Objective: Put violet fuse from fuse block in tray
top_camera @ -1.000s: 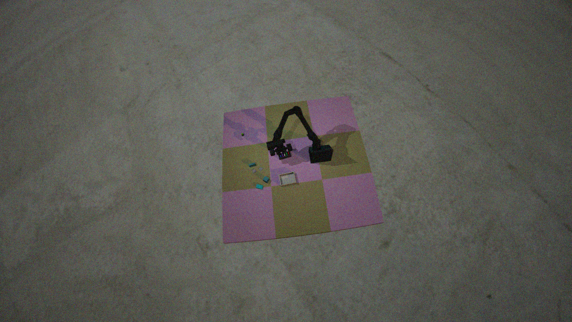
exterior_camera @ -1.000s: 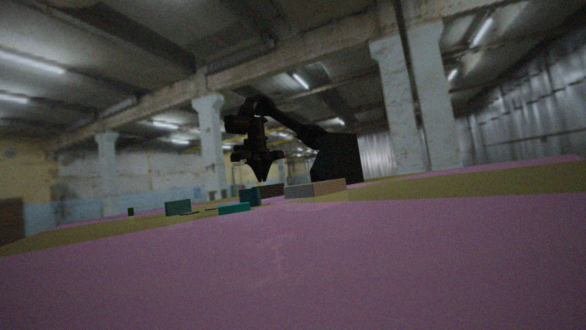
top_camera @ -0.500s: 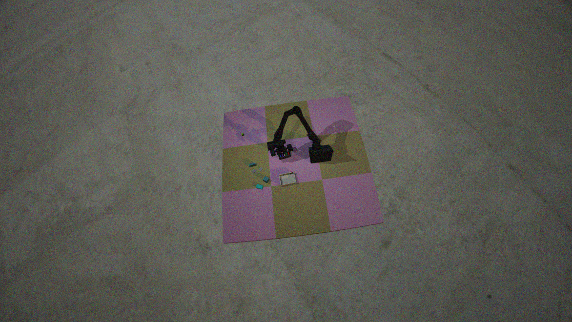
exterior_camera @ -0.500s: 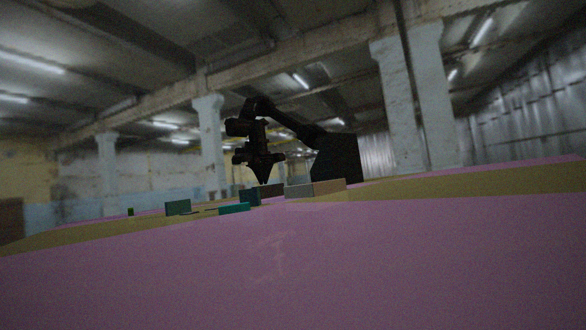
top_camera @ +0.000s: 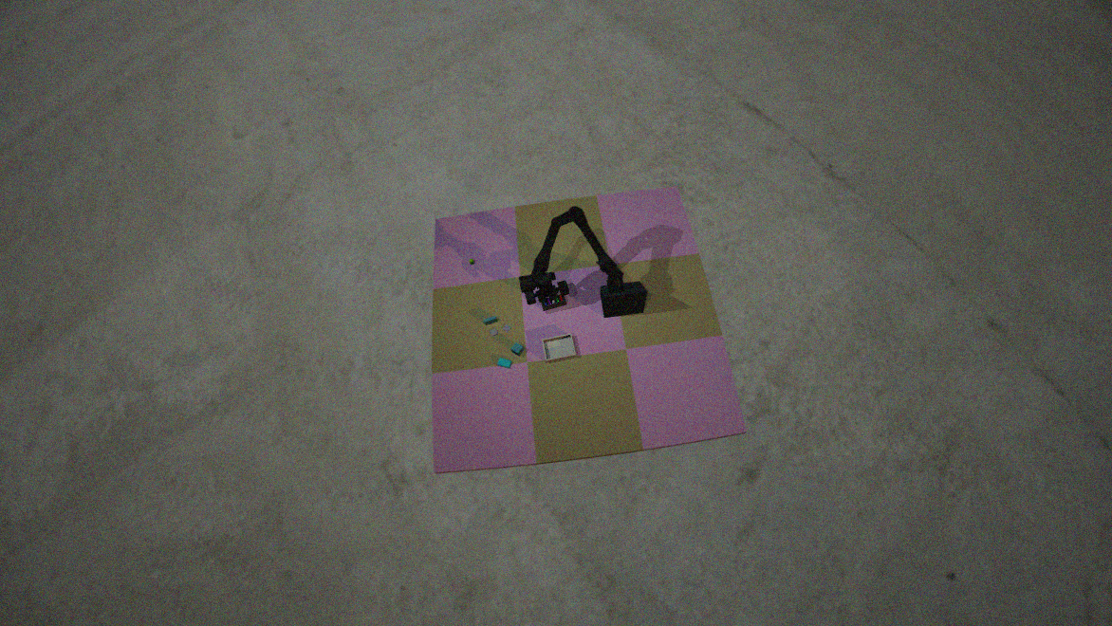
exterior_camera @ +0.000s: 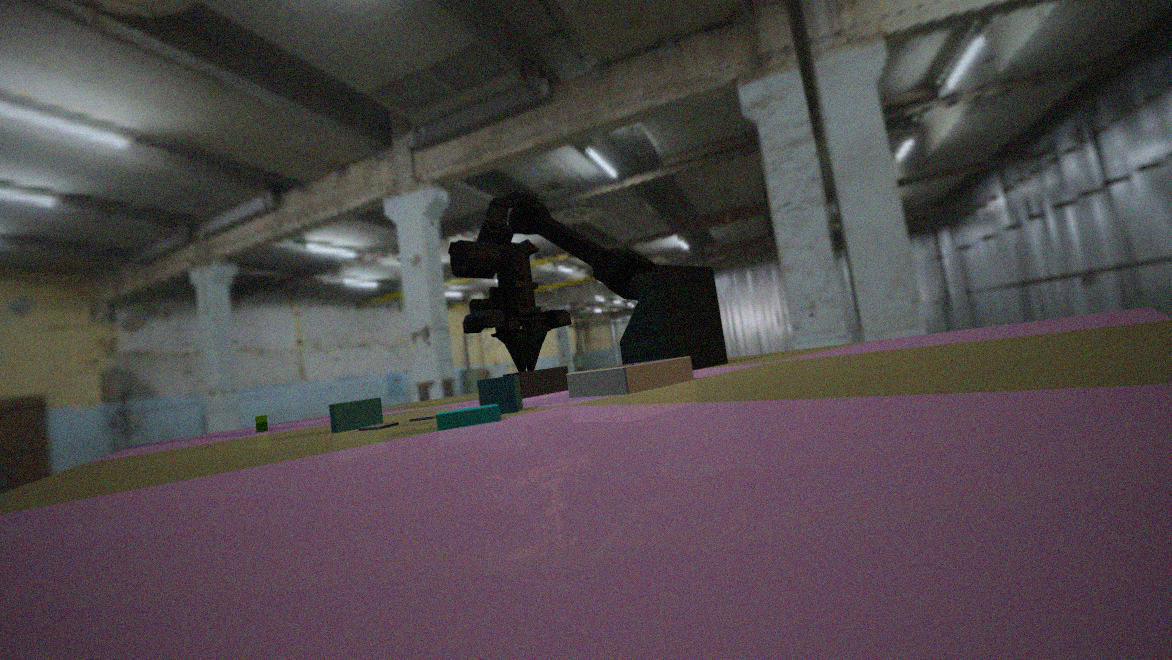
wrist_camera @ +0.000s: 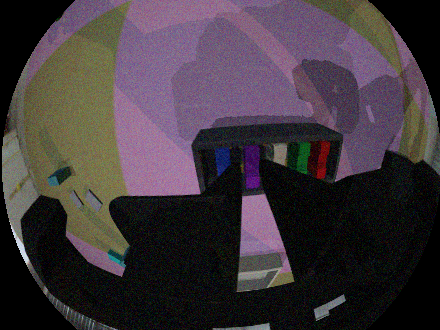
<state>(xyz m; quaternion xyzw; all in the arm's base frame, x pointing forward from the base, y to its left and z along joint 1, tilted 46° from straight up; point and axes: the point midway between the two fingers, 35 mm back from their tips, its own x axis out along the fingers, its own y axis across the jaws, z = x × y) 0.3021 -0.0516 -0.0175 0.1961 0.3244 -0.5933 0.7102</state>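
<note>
The pale tray lies 4 cm behind my gripper tip, 22 cm to the left of it and 3 cm below it.
</note>
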